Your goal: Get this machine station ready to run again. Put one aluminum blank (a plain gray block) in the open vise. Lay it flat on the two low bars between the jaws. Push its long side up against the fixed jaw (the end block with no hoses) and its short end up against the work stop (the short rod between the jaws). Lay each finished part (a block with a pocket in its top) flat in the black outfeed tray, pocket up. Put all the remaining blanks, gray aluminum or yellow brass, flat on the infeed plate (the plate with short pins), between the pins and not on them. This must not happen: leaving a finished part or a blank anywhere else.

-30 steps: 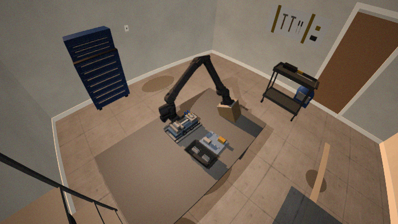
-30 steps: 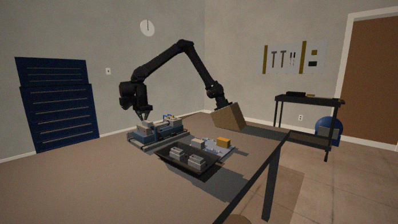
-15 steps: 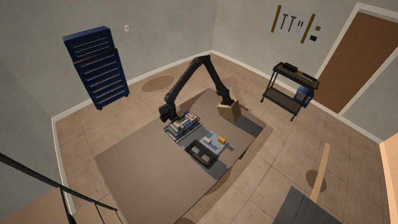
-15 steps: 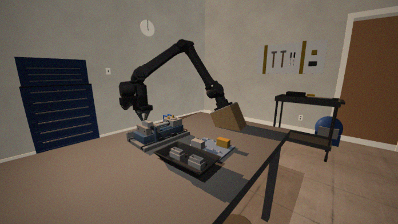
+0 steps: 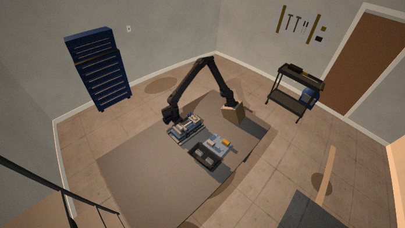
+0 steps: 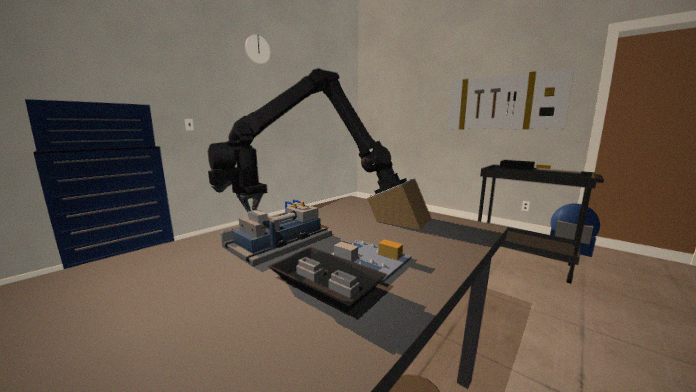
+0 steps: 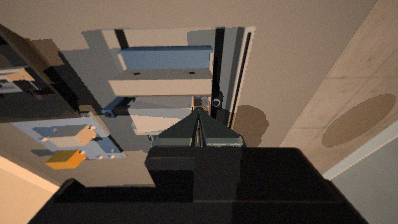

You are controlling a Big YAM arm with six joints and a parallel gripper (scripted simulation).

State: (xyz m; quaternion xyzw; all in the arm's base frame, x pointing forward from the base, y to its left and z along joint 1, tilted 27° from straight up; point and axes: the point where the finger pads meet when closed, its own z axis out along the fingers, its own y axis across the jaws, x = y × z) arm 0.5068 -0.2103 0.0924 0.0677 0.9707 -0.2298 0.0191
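My gripper is now 70 mm past the vise, 50 mm to the right of it and 70 mm above it. Also, from my hand: yellow brass blank 160 mm behind, 390 mm to the left, 80 mm below.
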